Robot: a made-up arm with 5 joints.
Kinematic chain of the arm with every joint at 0, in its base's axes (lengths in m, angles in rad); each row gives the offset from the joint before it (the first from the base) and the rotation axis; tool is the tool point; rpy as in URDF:
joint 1: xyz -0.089 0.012 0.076 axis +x
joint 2: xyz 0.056 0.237 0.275 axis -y
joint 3: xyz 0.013 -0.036 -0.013 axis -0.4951 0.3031 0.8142
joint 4: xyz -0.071 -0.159 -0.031 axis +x
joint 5: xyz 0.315 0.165 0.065 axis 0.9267 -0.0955 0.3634
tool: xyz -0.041 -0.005 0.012 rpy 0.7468 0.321 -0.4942
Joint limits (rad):
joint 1: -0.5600..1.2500
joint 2: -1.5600..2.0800
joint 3: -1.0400..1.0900
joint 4: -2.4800..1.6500
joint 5: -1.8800..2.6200
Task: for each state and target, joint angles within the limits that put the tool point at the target. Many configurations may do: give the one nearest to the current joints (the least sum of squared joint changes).
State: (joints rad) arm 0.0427 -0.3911 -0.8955 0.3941 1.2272
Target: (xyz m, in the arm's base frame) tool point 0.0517 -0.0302 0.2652
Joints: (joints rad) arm 0.2959 -0.8842 -1.0400 0.0837 1.3205
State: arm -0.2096 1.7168 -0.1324 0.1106 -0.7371
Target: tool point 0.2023 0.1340 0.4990
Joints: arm 0.2142 0.9999 -0.0516 -0.8981 -0.8909
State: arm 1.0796 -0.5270 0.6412 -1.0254 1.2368
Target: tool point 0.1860 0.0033 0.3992
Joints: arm 0.9395 0.2089 0.5597 -0.6065 1.2154
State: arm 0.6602 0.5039 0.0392 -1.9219 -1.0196
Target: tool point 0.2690 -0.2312 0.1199
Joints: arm 1.1211 0.6926 -0.0777 -2.4794 -1.0724
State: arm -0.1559 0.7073 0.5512 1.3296 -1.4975
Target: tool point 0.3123 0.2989 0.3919
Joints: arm -0.2794 -0.0612 0.7362 1.6500 -1.4760
